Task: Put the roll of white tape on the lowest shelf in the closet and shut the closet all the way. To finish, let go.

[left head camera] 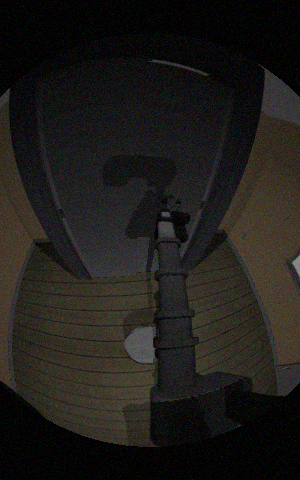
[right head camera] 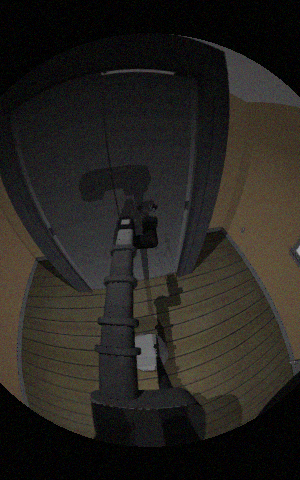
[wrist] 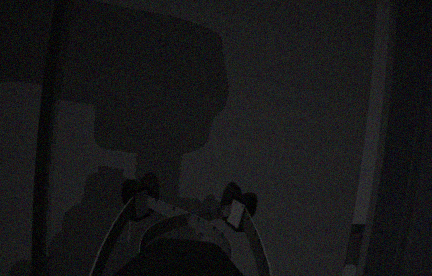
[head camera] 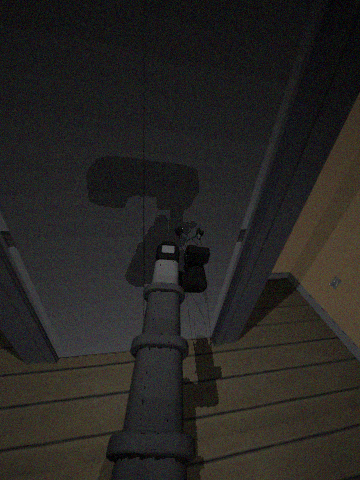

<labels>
same spot on closet frame: [wrist: 393, 237] = [head camera: 253, 235]
</labels>
